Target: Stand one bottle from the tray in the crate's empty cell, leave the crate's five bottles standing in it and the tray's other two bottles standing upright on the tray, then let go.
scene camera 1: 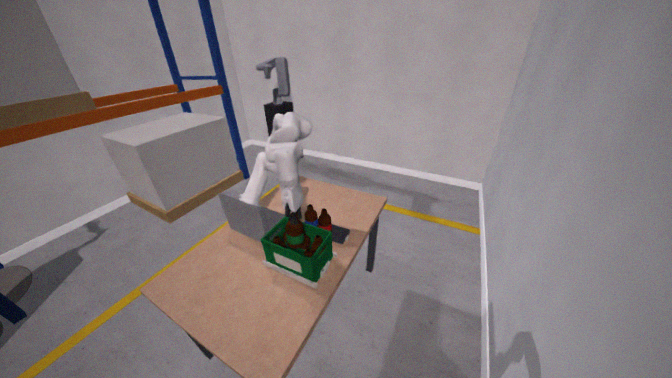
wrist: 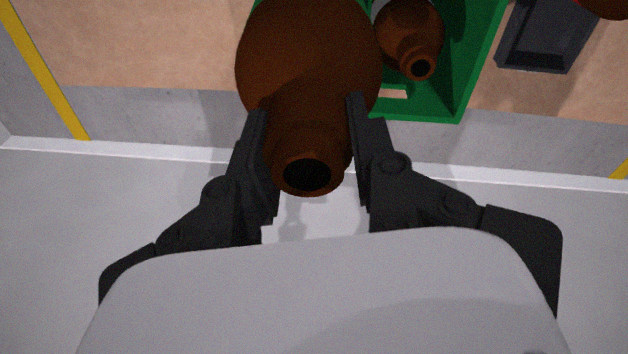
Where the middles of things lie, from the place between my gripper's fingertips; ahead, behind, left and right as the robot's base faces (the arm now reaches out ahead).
Labels:
I see my gripper 10 mm past the green-labelled bottle (wrist: 299,68), 10 mm to the left of it and 40 mm above it.

